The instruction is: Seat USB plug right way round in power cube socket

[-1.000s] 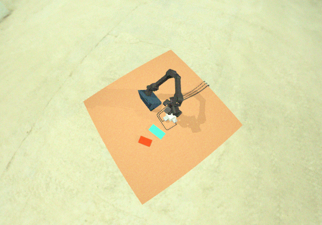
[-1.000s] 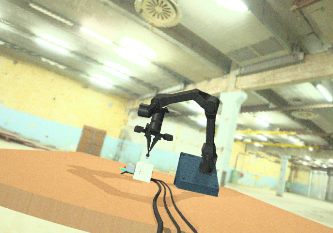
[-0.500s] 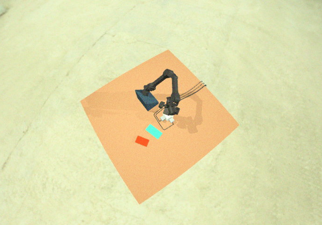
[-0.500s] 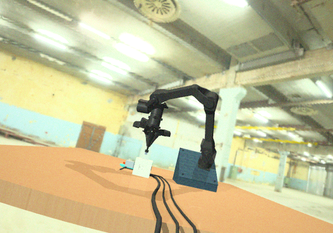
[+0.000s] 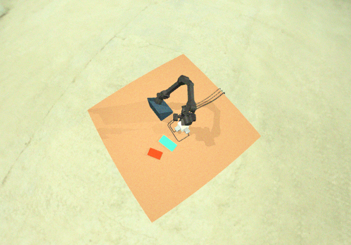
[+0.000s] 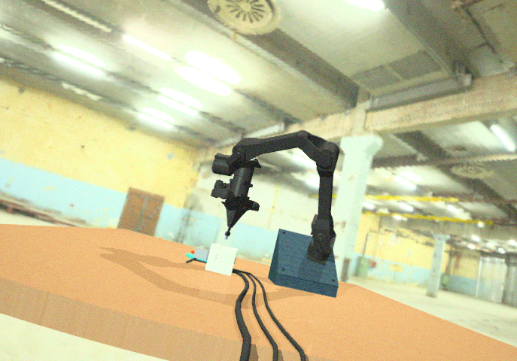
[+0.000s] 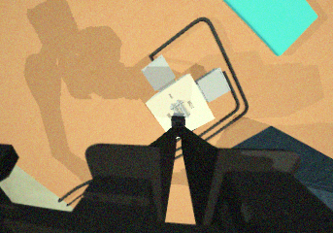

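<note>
Now: the dark USB plug 20 mm below my gripper tip. The rest, counted from my gripper tip: red card 360 mm to the right, 130 mm below, 90 mm ahead; cyan card 210 mm to the right, 130 mm below, 70 mm ahead.
</note>
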